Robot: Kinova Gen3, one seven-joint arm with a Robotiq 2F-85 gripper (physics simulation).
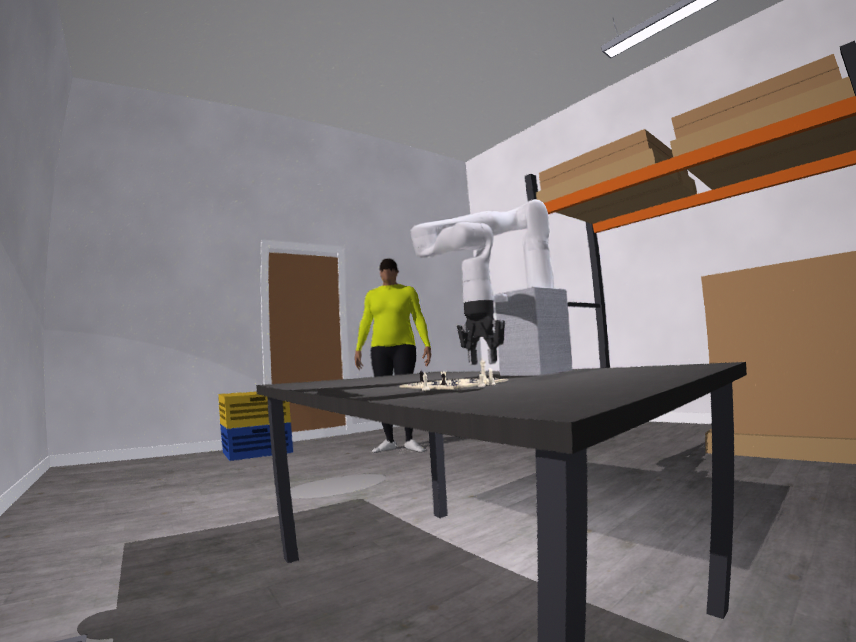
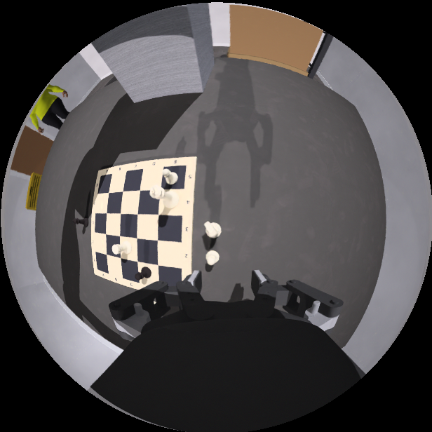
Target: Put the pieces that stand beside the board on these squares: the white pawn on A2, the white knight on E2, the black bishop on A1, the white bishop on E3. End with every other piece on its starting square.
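Seen in the pictures: gripper, fingertip midpoint: [image 1: 483, 364]; arm's base, link origin: [image 1: 540, 291].
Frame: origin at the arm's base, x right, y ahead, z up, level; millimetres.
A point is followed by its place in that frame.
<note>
My gripper [image 1: 483, 357] @[x -142, y 461, z -228 mm] [image 2: 226, 279] is partly open and empty, above the table near the board's E1 corner. The board [image 2: 194, 210] lies flat. Beside its E side stand a white piece that looks like the knight [image 2: 213, 230] and a smaller white piece that looks like the pawn [image 2: 212, 258], nearer the fingers. The black bishop [image 2: 80, 221] stands beside the A side. On the board, a white piece [image 2: 171, 176] is on E5, a tall white piece [image 2: 169, 200] on E4, a white piece [image 2: 121, 248] on C2, and a black piece [image 2: 145, 273] on D1. I cannot make out the white bishop.
The black table [image 1: 622, 390] @[x -536, y 506, z -285 mm] carries the board. The arm's grey pedestal [image 1: 532, 331] @[x -47, y 127, z -144 mm] [image 2: 155, 65] stands behind the board. A person in a yellow top [image 1: 392, 316] [image 2: 46, 107] stands beyond the table. Yellow and blue crates [image 1: 254, 425] are on the floor at the left.
</note>
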